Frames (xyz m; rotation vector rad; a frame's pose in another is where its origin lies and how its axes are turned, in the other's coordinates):
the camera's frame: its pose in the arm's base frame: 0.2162 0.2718 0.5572 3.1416 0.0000 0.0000
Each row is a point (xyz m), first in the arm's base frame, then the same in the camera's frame.
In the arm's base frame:
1: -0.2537 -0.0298 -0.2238
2: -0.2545 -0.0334 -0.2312
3: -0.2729 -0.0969 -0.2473
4: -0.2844 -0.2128 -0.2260
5: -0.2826 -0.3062 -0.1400
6: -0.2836 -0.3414 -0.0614
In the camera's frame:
1: -0.4699 0.3016 0.7810
2: -0.4707 0.3052 0.7884
3: -0.4891 0.3687 0.8045
4: -0.5006 0.4846 0.7832
5: -0.4988 0.5780 0.6972
6: -0.4998 0.6132 0.6186

